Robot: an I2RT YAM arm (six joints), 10 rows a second.
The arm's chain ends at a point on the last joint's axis. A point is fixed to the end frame.
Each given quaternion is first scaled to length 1.
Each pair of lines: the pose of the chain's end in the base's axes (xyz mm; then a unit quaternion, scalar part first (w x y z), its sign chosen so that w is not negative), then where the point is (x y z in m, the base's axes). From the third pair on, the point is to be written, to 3 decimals.
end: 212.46, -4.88, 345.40, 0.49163, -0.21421, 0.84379, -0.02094
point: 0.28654 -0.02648 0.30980
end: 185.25, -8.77, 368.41, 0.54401, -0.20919, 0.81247, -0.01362
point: 0.26330 -0.02807 0.34088
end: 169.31, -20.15, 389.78, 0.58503, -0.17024, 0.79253, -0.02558
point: 0.248 -0.044 0.369
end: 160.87, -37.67, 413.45, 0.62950, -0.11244, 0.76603, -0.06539
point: 0.238 -0.071 0.401
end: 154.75, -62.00, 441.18, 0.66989, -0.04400, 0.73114, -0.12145
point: 0.227 -0.107 0.438
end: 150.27, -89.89, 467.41, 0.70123, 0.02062, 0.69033, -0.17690
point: 0.214 -0.146 0.473
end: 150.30, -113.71, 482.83, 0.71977, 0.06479, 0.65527, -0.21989
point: 0.206 -0.177 0.494
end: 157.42, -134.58, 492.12, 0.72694, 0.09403, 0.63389, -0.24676
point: 0.208 -0.202 0.506
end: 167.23, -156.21, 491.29, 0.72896, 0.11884, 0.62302, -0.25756
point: 0.214 -0.226 0.506
